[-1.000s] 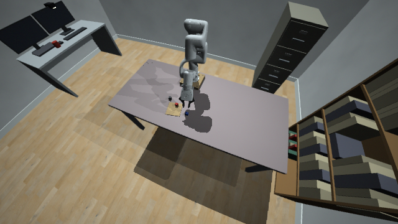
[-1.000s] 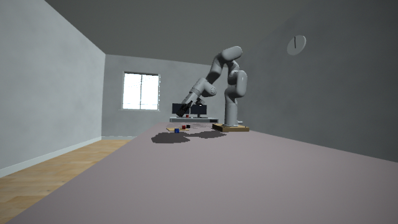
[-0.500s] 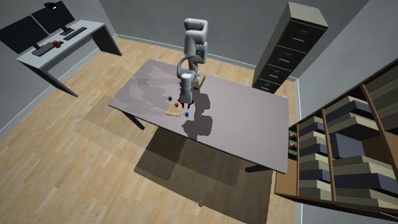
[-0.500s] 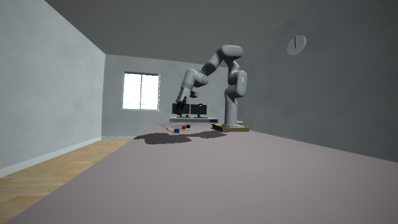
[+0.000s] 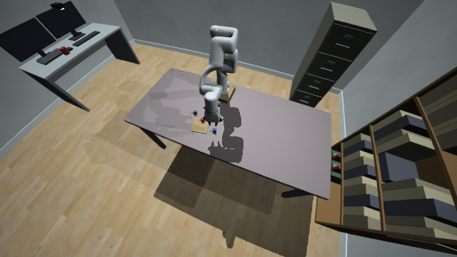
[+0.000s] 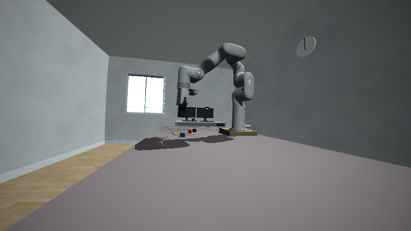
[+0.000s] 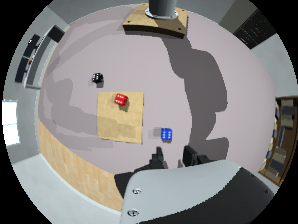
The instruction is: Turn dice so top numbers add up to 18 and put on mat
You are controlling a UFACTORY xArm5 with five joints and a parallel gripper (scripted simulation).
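Right now my hand is 10 mm past the blue die and 130 mm above it. The rest, counted from my hand: tan mat (10 mm ahead, 140 mm to the right, 140 mm below); black die (70 mm behind, 250 mm to the right, 130 mm below); red die (40 mm behind, 150 mm to the right, 120 mm below).
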